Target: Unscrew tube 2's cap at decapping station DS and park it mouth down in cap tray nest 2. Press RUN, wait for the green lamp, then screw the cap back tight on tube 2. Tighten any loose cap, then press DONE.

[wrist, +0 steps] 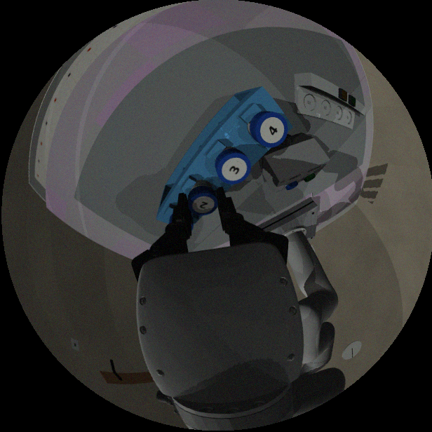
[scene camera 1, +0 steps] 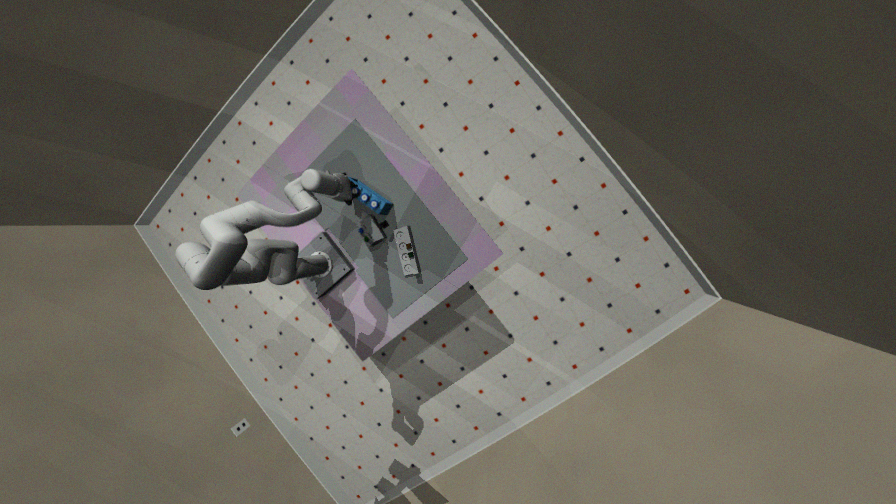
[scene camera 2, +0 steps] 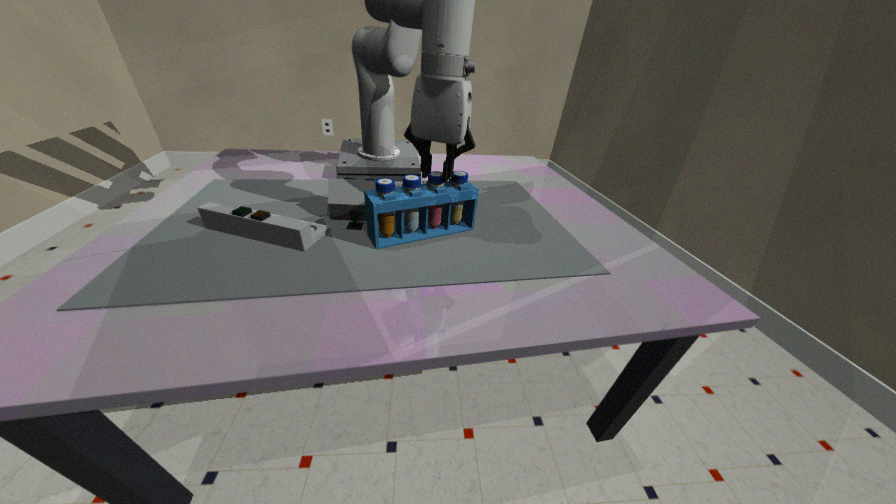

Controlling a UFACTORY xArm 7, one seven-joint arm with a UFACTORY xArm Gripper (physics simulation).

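My gripper [scene camera 2: 436, 176] [wrist: 202, 199] is shut on the blue cap [scene camera 2: 436, 179] [wrist: 203, 201] of tube 2, with one black finger on each side. The cap's white top reads 2 and stands at about the height of its neighbours. Tube 2 [scene camera 2: 435, 216] holds pink liquid and stands upright in the blue rack [scene camera 1: 383, 208] [scene camera 2: 424, 201] [wrist: 194, 155]; whether its threads are engaged is hidden. The cap tray [scene camera 1: 406, 250] [scene camera 2: 263, 230] [wrist: 310, 80] is pale, with several round nests, and no cap shows in them. A grey box [scene camera 2: 344, 204] [wrist: 299, 159] carries a blue button [wrist: 291, 186] and a green button [wrist: 310, 177].
Cap 3 [scene camera 2: 411, 182] [wrist: 233, 166] and cap 4 [scene camera 2: 384, 186] [wrist: 269, 129] stand on tubes beside the gripped one. Cap 1 [scene camera 2: 460, 177] is close on the other side, partly hidden in the wrist view. Two small dark blocks, one green [scene camera 2: 241, 211] and one brown [scene camera 2: 260, 215], show at the tray.
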